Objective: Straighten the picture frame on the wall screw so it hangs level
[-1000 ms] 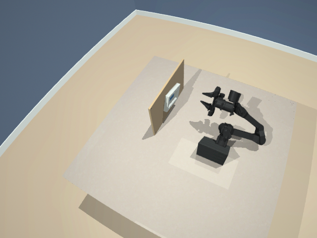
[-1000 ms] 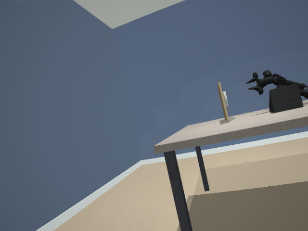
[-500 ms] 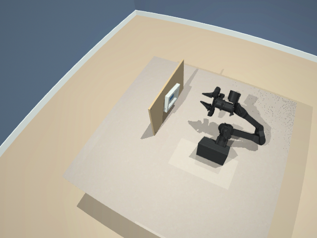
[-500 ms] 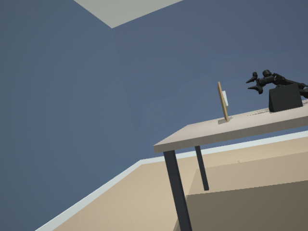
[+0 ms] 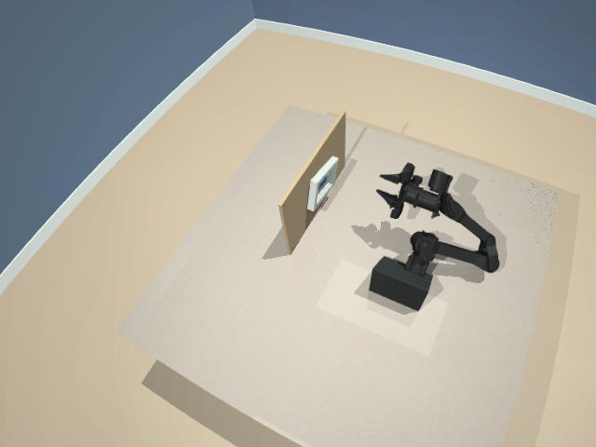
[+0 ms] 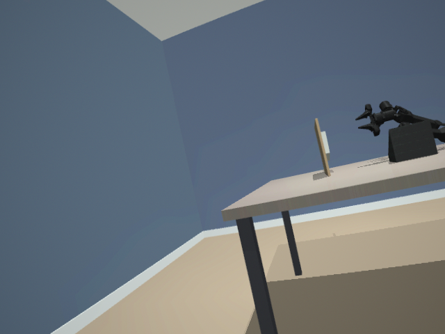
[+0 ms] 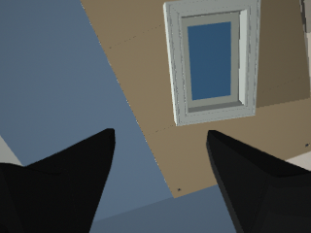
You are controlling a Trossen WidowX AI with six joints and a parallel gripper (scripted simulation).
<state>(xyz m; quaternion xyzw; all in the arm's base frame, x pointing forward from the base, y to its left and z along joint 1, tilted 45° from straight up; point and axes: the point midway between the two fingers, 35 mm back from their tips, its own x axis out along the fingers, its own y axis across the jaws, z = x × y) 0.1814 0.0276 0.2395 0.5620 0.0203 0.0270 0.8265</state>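
Right now my gripper tip is 21 cm short of the picture frame, 3 cm to the right of it and 9 cm above it. Also, from my gripper tip: board: 22 cm ahead, 3 cm to the left, 9 cm below.
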